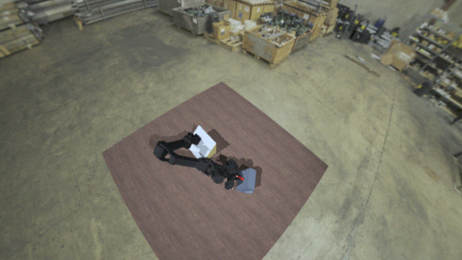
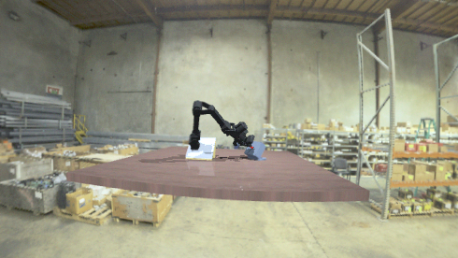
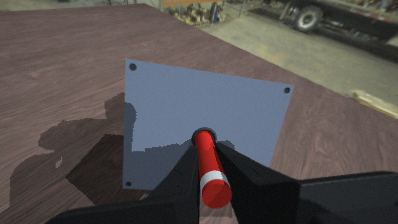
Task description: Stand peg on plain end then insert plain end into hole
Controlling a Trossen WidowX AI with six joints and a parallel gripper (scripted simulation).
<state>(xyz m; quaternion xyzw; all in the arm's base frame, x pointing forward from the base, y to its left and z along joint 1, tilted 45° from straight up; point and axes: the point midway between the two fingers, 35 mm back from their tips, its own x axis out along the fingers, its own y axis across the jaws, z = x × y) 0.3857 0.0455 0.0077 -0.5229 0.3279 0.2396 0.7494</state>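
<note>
Now: the peg 10 mm to the right of my gripper tip, 10 mm behind it and 10 mm above it. Also, from my gripper tip: sloped panel 30 mm below, 30 mm ahead, 20 mm to the left.
</note>
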